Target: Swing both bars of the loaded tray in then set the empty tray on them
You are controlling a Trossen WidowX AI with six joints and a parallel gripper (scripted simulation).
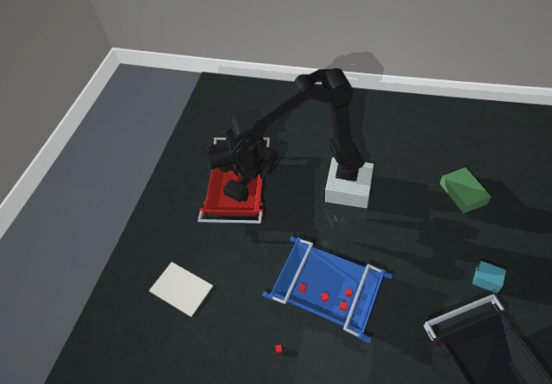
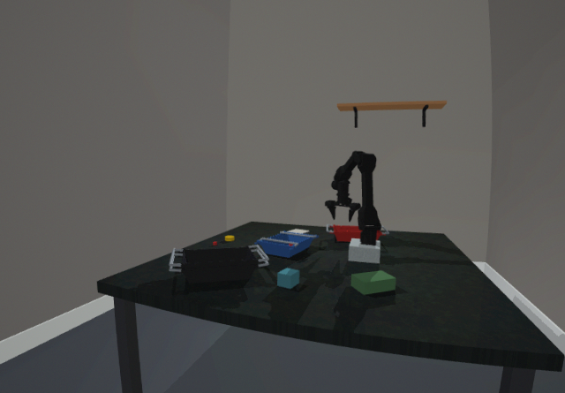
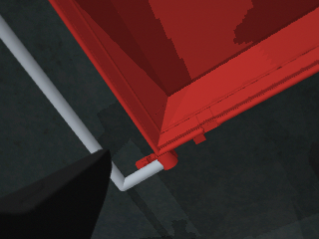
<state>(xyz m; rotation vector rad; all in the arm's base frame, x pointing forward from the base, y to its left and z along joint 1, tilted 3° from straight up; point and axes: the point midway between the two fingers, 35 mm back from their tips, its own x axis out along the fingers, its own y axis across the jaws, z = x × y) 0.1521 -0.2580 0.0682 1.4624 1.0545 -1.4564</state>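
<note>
The red tray lies 70 mm behind my gripper tip, 80 mm to the right of it and 70 mm below it. Also, from my gripper tip: small red cube 390 mm ahead, 160 mm to the left, 110 mm below; white flat plate 290 mm ahead, 150 mm to the right, 110 mm below; green block 180 mm behind, 600 mm to the left, 100 mm below.
</note>
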